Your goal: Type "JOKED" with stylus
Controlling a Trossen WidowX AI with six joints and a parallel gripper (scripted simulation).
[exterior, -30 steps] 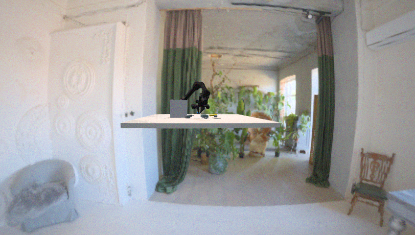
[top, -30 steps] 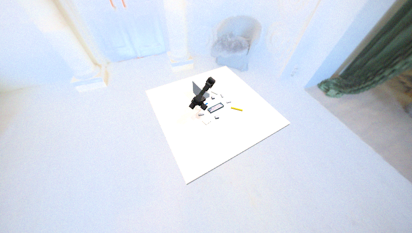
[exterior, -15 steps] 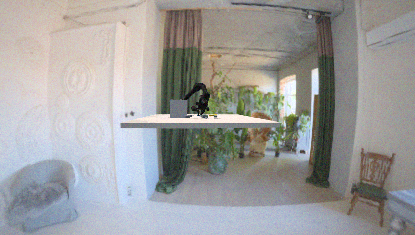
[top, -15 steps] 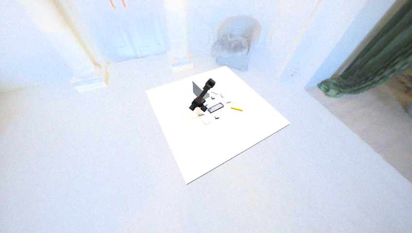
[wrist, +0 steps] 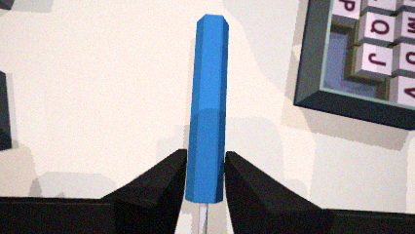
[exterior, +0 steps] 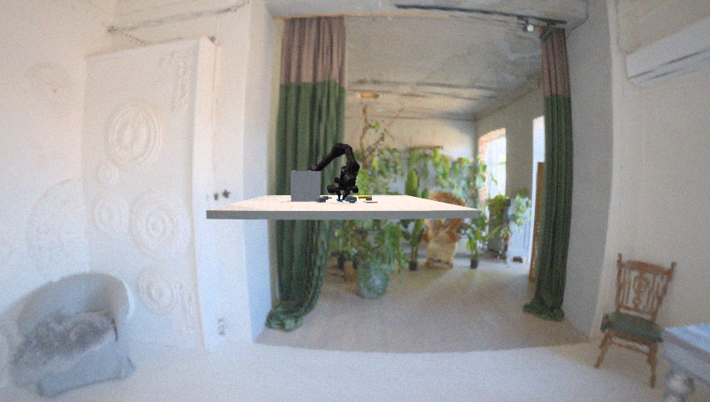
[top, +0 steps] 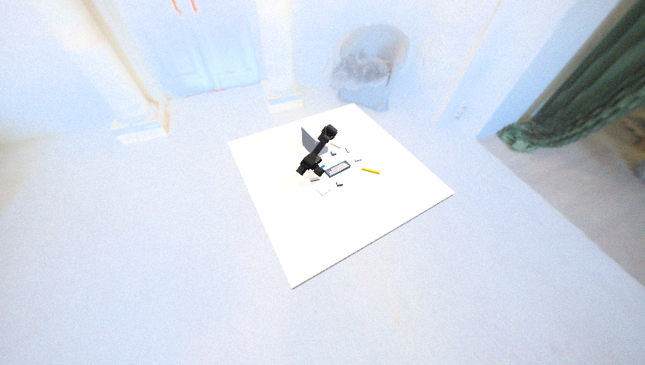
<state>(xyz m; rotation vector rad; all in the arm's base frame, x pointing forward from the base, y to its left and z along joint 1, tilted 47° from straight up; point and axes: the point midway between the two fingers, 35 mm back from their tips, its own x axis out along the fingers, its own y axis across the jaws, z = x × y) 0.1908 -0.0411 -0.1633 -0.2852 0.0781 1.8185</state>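
My gripper tip is now 10 mm to the left of the blue stylus. The rest, counted from my gripper tip: J key (70 mm ahead, 70 mm to the left); then yellow stick (190 mm ahead, 360 mm to the left); then beige pad (180 mm ahead, 50 mm to the right, 10 mm below).
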